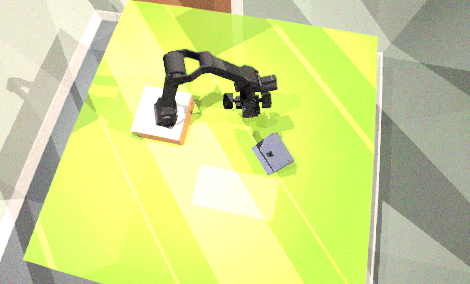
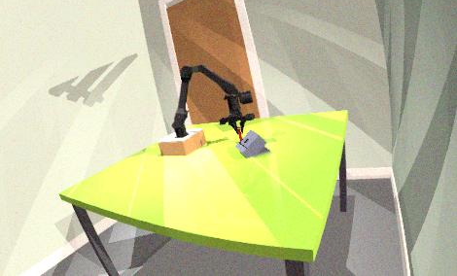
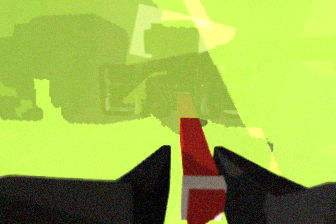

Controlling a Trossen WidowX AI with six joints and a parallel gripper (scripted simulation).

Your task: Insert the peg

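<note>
My gripper tip is 160 mm short of the sloped panel and 150 mm to the left of it. Round my gripper tip: red peg 20 mm above.
</note>
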